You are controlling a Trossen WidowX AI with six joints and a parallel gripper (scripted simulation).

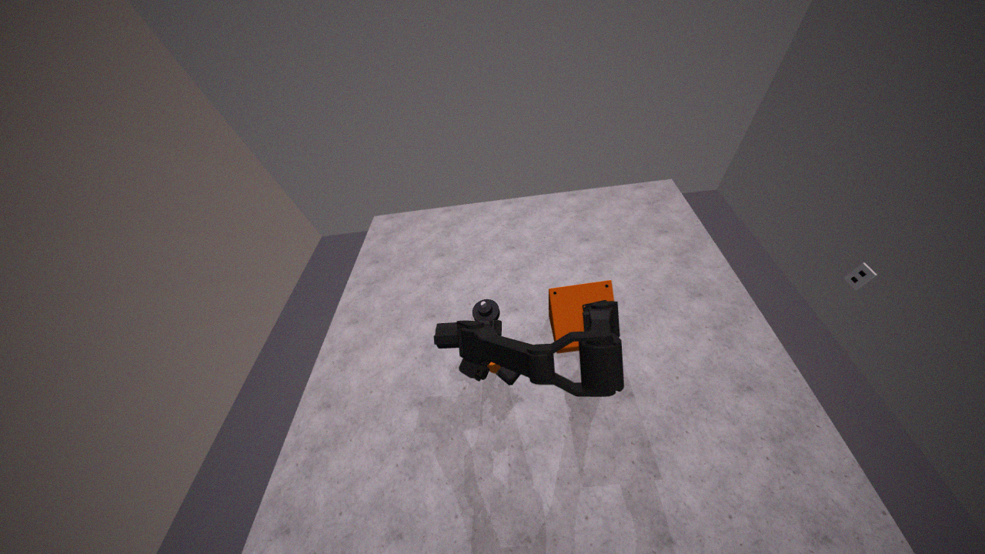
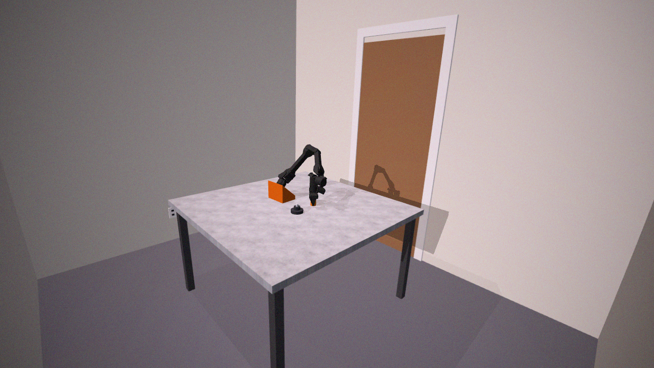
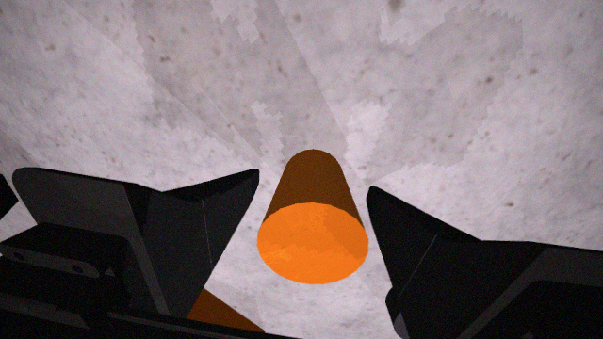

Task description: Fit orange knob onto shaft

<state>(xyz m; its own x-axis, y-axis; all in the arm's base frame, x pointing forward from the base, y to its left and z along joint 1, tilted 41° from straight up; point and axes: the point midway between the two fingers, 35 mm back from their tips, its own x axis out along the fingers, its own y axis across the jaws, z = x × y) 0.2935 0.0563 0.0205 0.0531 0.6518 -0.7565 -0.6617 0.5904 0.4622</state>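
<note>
The round pedestal lies 1 cm ahead of my gripper tip, 17 cm to the right of it and 2 cm above it. Round my gripper tip: orange knob (3 cm above).
</note>
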